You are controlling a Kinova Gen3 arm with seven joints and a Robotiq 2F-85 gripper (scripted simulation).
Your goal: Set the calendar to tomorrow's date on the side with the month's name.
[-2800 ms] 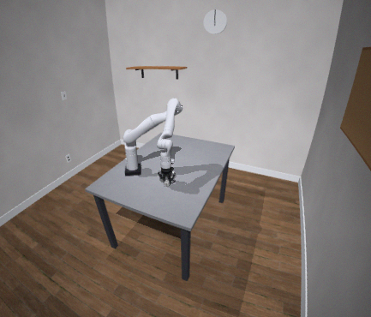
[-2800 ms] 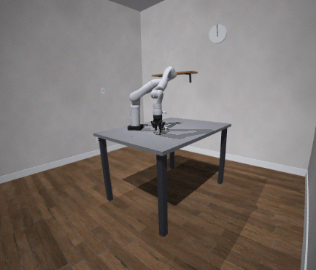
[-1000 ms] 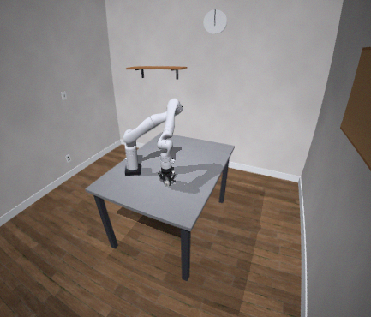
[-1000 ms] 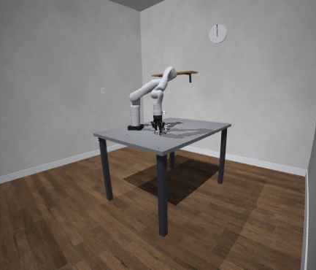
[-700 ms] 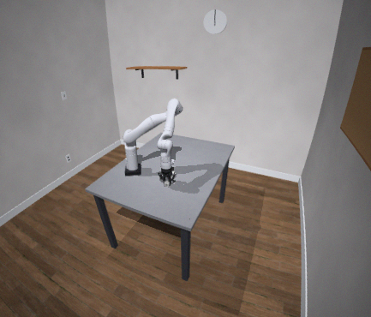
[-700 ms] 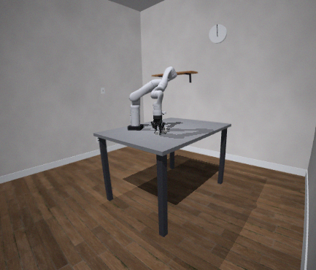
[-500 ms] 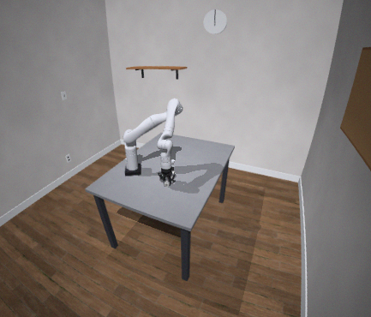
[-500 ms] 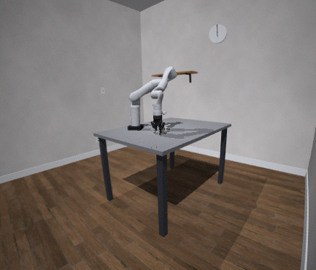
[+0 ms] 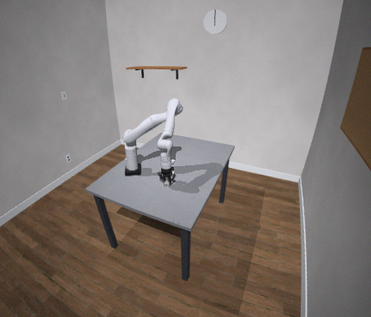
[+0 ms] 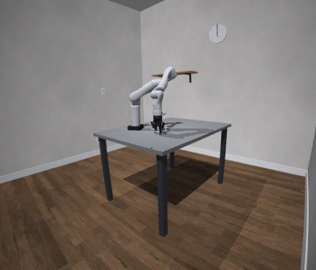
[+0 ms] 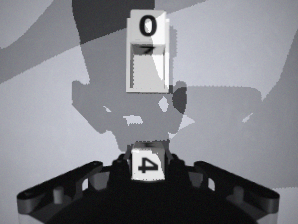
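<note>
The white digit cube is 10 mm below my hand. From my hand the other things lie so: calendar tray: 110 mm to the left, 20 mm below.
</note>
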